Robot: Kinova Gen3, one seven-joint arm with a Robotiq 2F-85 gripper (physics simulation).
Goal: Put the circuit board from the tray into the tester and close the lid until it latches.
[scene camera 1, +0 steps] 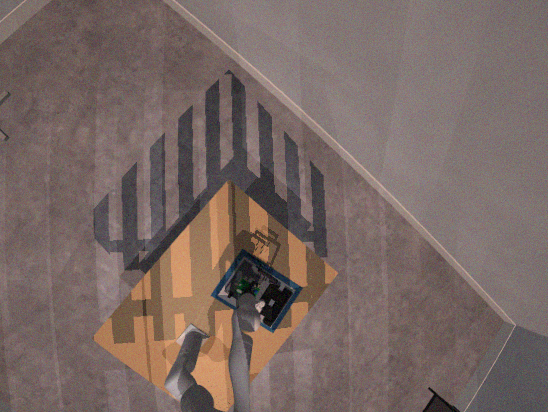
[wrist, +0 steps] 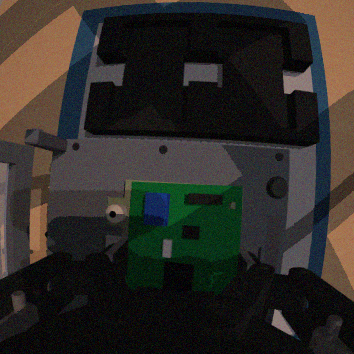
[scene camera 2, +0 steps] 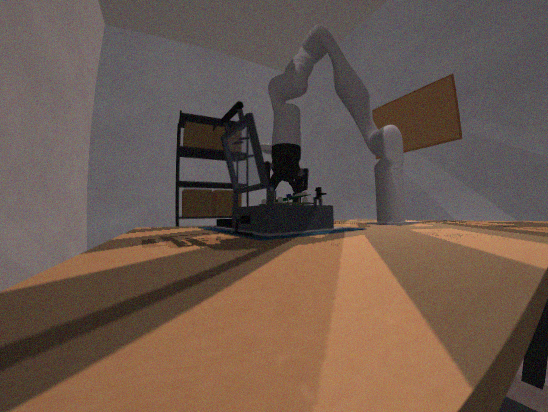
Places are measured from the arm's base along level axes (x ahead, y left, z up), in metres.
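Pixels of known places: gripper, fingertip midpoint: (scene camera 1: 248, 289) (wrist: 180, 254); arm's base, origin of the base link: (scene camera 1: 193, 339) (scene camera 2: 390, 221).
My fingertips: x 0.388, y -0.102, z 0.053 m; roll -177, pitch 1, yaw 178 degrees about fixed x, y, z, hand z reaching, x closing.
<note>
For each thing: its top centre in the pictures, then the offset to it from my fingertips. "spot": a spot on its surface instead. Level surfaces: height alone.
- green circuit board, middle of its top: (wrist: 175, 280) (scene camera 2: 285, 192) (scene camera 1: 247, 291) 0.034 m up, 0.000 m ahead, 0.004 m left
- black tray, surface spot: (wrist: 200, 120) spot: 0.033 m down, 0.014 m back, 0.106 m right
- blue-edged mat, its level: 0.058 m down
- light round post, middle of its top: (wrist: 112, 213) 0.020 m up, 0.042 m ahead, 0.030 m right
- dark round knob, surface spot: (wrist: 277, 187) spot: 0.005 m up, 0.066 m back, 0.048 m right
The green circuit board (wrist: 182, 212) (scene camera 1: 243, 286) lies low over the bed of the grey tester (wrist: 105, 165) (scene camera 2: 300, 219); whether it touches the bed cannot be told. My gripper (wrist: 180, 254) (scene camera 2: 287, 189) is shut on the board, with a finger at its left and right edges in the wrist view. The tester's lid (scene camera 2: 256, 150) (wrist: 19, 210) stands open, leaning back from upright, at the wrist view's left. The black tray (wrist: 200, 120) beside the tester holds no board in its visible part. The board's near edge is hidden by the gripper.
A blue-edged mat (wrist: 322, 150) (scene camera 1: 287, 310) lies under the tester and tray. A light round post (wrist: 114, 213) stands just left of the board, and a dark round knob (wrist: 277, 187) at its right. A shelf rack (scene camera 2: 178, 170) stands in the background.
</note>
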